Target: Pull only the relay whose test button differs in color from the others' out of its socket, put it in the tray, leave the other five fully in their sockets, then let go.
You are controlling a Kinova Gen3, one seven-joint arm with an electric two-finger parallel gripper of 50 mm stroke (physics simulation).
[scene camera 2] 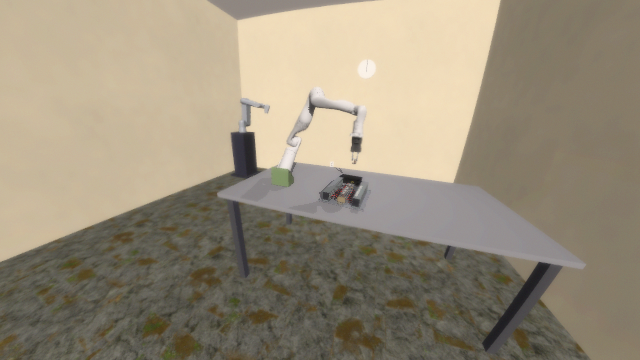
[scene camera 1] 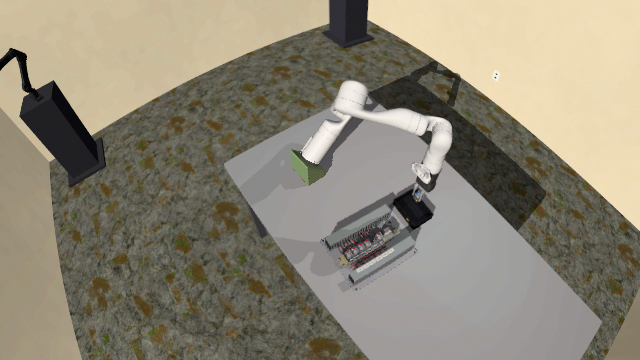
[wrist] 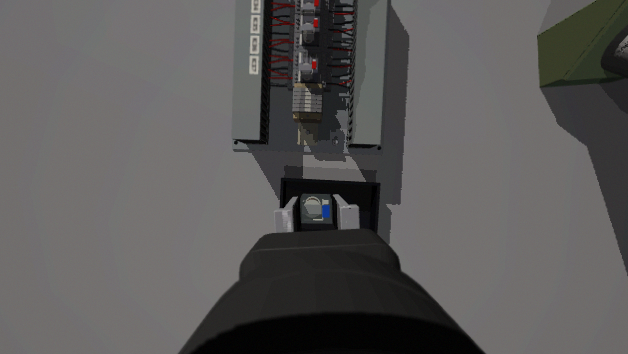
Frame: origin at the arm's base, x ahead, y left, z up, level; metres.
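Seen in the pictures: gripper, fingertip midpoint: (scene camera 2: 354, 161) (scene camera 1: 417, 196) (wrist: 316, 207); arm's base at its link origin: (scene camera 2: 283, 172) (scene camera 1: 309, 160).
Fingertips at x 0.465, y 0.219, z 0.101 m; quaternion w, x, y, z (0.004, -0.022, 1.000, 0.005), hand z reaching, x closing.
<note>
Offsets run from my fingertips to a thing's top centre. Level surfaces: height alone.
My gripper (scene camera 1: 418, 194) (scene camera 2: 354, 161) (wrist: 316, 207) is shut on the relay with the blue test button {dx +0.000, dy +0.000, dz +0.019 m} (wrist: 316, 209), which shows between the fingers in the wrist view and as a small blue spot in scene camera 1. It holds the relay above the black tray (wrist: 373, 186) (scene camera 1: 425, 221) (scene camera 2: 359, 179), well over the table in scene camera 2. Relays with red test buttons, among them the end relay {dx +0.009, dy -0.185, dz -0.109 m} (wrist: 307, 66) and its neighbour {dx +0.007, dy -0.244, dz -0.109 m} (wrist: 309, 31), sit in the socket row. Part of the row is cut off in the wrist view. The gripper body hides the tray's near part.
Grey wire ducts {dx +0.097, dy -0.230, dz -0.116 m} (wrist: 250, 110) {dx -0.082, dy -0.221, dz -0.116 m} (wrist: 369, 105) flank the socket row, beside the tray. A tan end block {dx +0.011, dy -0.140, dz -0.132 m} (wrist: 307, 102) closes the row at the tray side. The arm's green base (scene camera 1: 306, 169) (scene camera 2: 282, 176) (wrist: 565, 60) stands on the grey table {dz -0.179 m} (scene camera 1: 480, 260) (scene camera 2: 430, 210).
</note>
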